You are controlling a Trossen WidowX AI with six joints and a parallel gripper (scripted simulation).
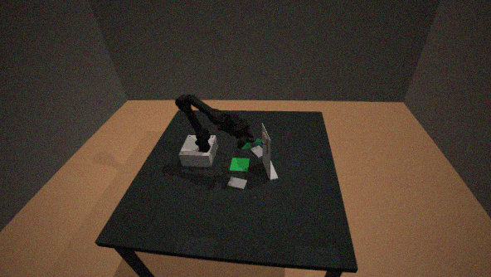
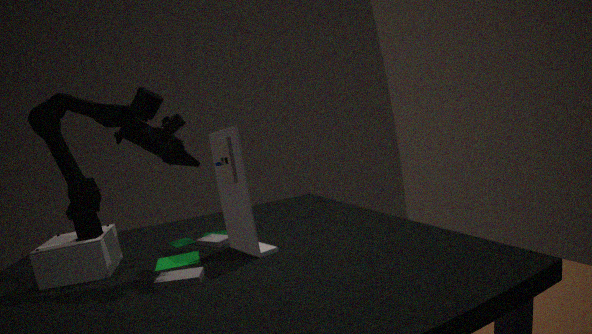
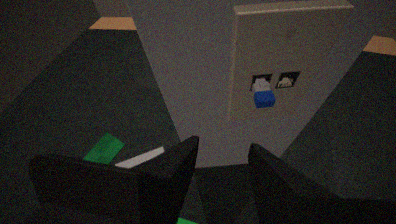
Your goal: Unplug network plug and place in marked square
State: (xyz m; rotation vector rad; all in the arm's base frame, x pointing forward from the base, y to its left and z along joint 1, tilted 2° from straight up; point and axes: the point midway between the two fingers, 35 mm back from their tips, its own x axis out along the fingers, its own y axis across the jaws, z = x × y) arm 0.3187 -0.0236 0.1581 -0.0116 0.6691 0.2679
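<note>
My gripper tip is now 60 mm short of the network plug and 10 mm to the left of it. Also, from my gripper tip: white panel: 100 mm below, 80 mm ahead, 10 mm to the right; then green square: 240 mm below, 110 mm behind, 20 mm to the left.
</note>
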